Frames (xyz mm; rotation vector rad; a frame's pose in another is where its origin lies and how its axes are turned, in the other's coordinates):
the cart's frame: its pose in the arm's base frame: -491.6 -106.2 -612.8 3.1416 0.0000 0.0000
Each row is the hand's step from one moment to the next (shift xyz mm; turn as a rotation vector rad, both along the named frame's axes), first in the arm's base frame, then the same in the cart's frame.
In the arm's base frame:
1: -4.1 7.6 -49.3 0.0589 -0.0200 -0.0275
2: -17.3 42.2 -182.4 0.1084 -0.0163 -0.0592
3: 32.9 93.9 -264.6 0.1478 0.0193 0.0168
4: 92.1 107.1 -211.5 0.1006 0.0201 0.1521
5: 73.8 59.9 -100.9 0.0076 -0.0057 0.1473
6: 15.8 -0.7 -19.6 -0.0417 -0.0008 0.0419
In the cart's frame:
1: -4.1 -7.6 49.3 0.0589 0.0200 0.0275
2: -17.3 -42.2 182.4 0.1084 0.0163 0.0592
3: 32.9 -93.9 264.6 0.1478 -0.0193 -0.0168
4: 92.1 -107.1 211.5 0.1006 -0.0201 -0.1521
5: 73.8 -59.9 100.9 0.0076 0.0057 -0.1473
6: 15.8 0.7 19.6 -0.0417 0.0008 -0.0419

